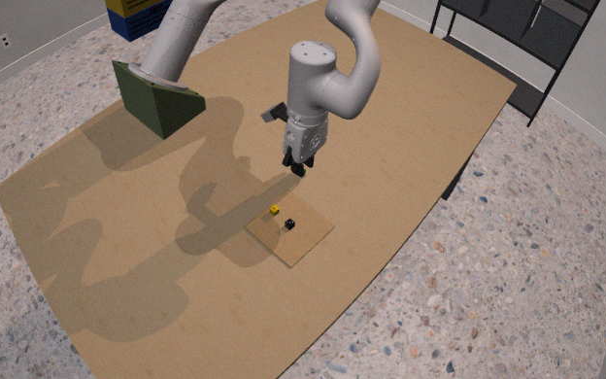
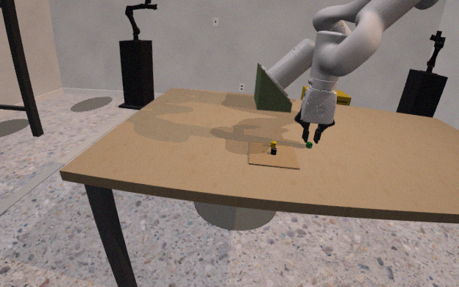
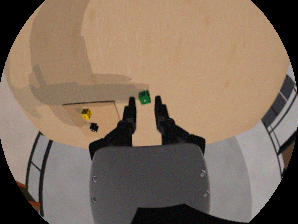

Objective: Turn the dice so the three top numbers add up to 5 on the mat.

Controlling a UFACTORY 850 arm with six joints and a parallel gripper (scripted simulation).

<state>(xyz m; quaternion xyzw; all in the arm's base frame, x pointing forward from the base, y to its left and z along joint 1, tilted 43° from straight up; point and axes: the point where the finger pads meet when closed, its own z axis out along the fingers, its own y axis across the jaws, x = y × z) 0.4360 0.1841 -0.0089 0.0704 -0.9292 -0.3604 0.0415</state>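
My hand is 3 cm above the green die. The rest, counted from my hand: tan mat: 12 cm to the right, 9 cm ahead, 4 cm below; then black die: 12 cm to the right, 9 cm ahead, 3 cm below; then yellow die: 12 cm to the right, 4 cm ahead, 3 cm below.
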